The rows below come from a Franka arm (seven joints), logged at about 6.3 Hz.
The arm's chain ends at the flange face. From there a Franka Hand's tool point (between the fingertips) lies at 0.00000 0.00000 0.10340 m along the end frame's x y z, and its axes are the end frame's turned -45 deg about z.
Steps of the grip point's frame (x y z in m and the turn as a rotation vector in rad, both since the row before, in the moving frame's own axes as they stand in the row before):
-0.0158 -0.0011 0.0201 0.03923 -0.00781 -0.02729
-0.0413 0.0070 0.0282 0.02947 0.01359 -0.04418
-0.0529 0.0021 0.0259 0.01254 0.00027 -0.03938
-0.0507 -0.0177 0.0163 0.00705 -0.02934 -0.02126
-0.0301 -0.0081 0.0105 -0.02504 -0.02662 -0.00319
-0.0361 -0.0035 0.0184 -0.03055 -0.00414 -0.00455
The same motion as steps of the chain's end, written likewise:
-0.0085 0.0126 0.0202 0.02222 -0.03326 -0.02729
-0.0230 0.0373 0.0283 0.03045 -0.01123 -0.04418
-0.0350 0.0398 0.0259 0.00906 -0.00868 -0.03938
-0.0457 0.0217 0.0163 -0.01576 -0.02573 -0.02126
-0.0269 0.0118 0.0106 -0.03653 -0.00112 -0.00319
-0.0299 0.0205 0.0184 -0.02453 0.01867 -0.00455

